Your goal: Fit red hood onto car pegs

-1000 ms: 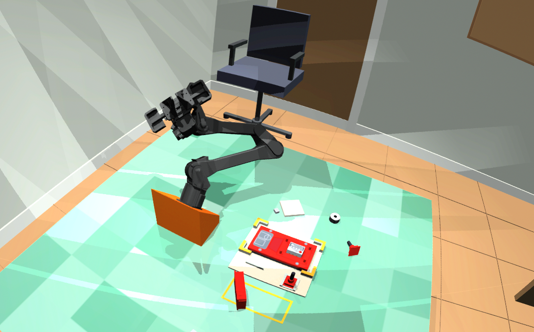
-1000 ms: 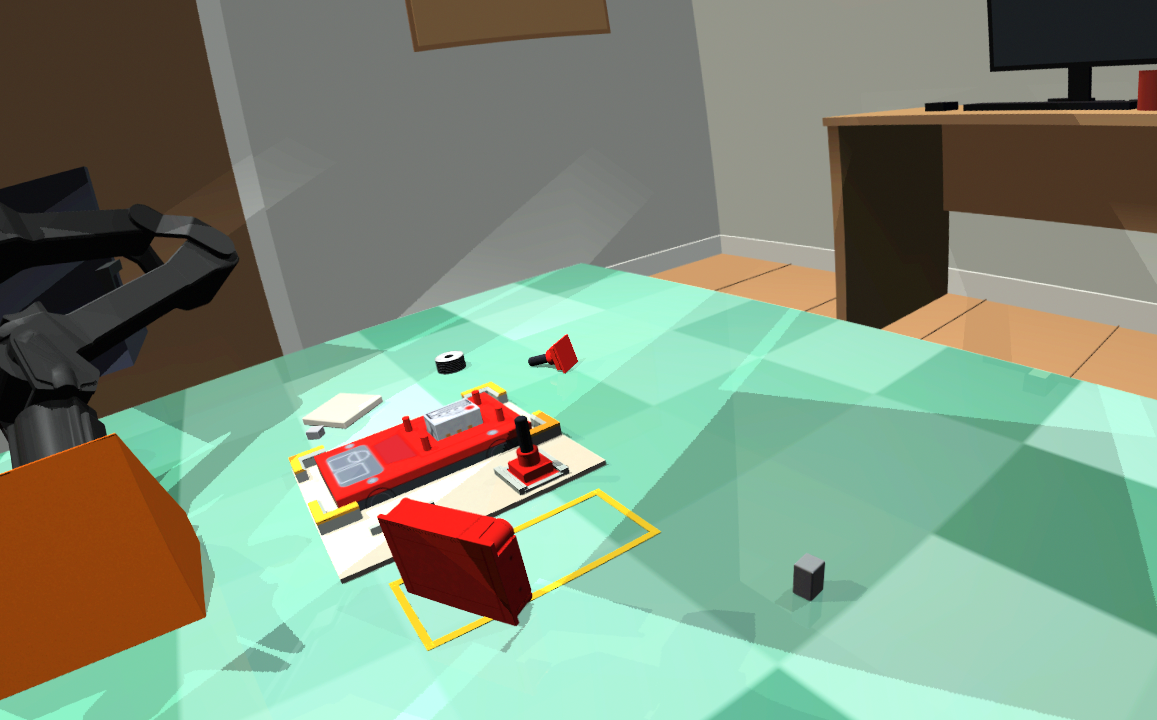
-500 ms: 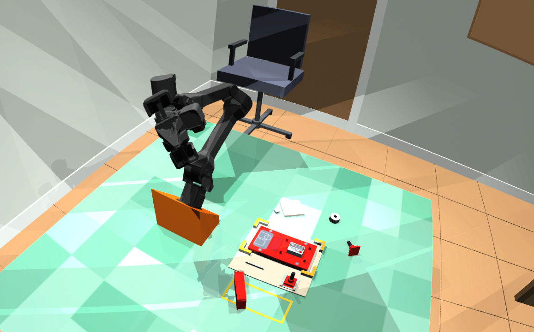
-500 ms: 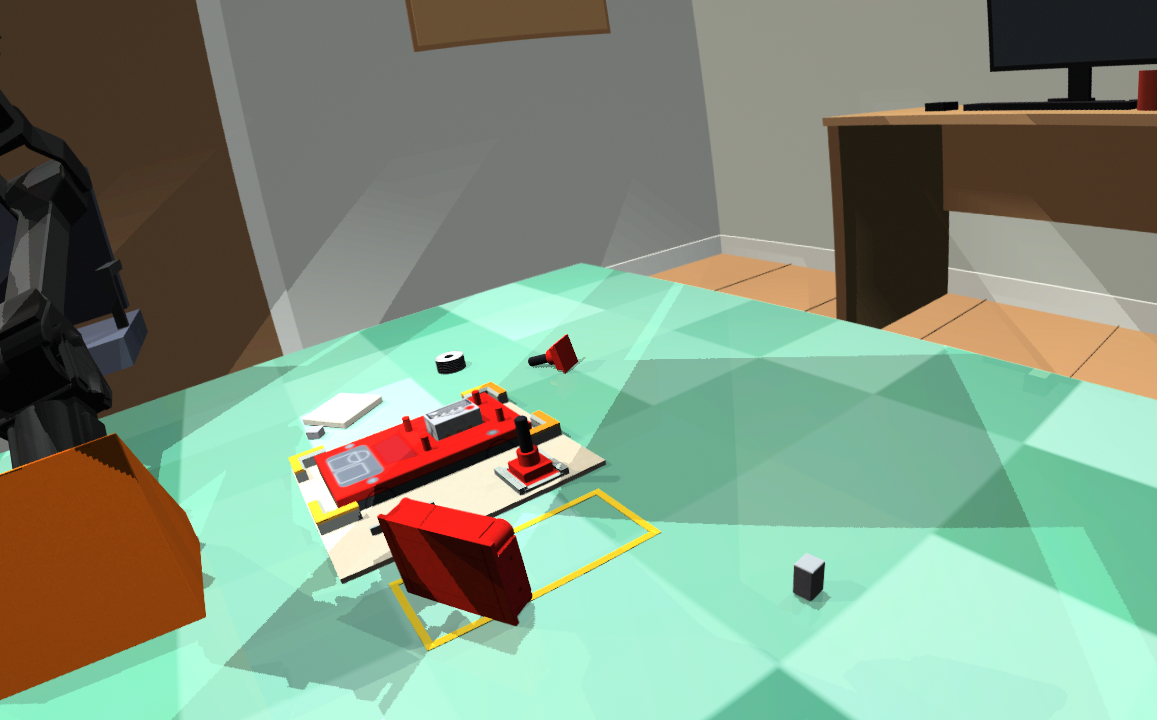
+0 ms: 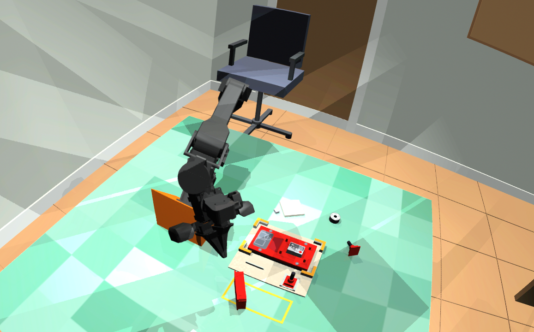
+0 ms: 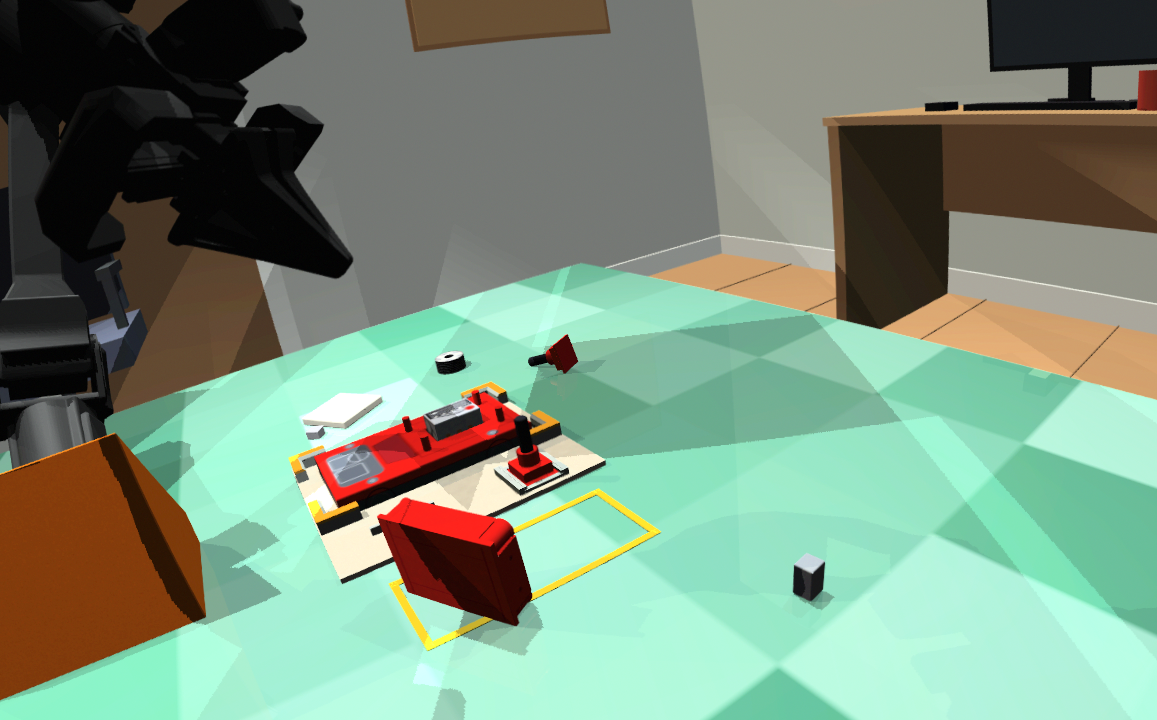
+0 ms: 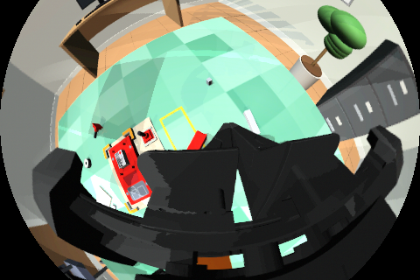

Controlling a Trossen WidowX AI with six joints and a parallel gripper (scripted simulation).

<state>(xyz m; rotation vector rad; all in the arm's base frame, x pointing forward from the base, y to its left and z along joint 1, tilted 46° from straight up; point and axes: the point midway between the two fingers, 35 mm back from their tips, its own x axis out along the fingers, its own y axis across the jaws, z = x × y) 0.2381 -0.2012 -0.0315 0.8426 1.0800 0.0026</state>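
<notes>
Right now the red hood is 2 cm ahead of my gripper tip, 5 cm to the left of it and 21 cm below it. Round my gripper tip: thin white bar: 2 cm ahead, 13 cm to the right, 24 cm below; then white plate: 2 cm behind, 48 cm to the left, 24 cm below; then grey engine block: 8 cm ahead, 29 cm to the left, 22 cm below.
</notes>
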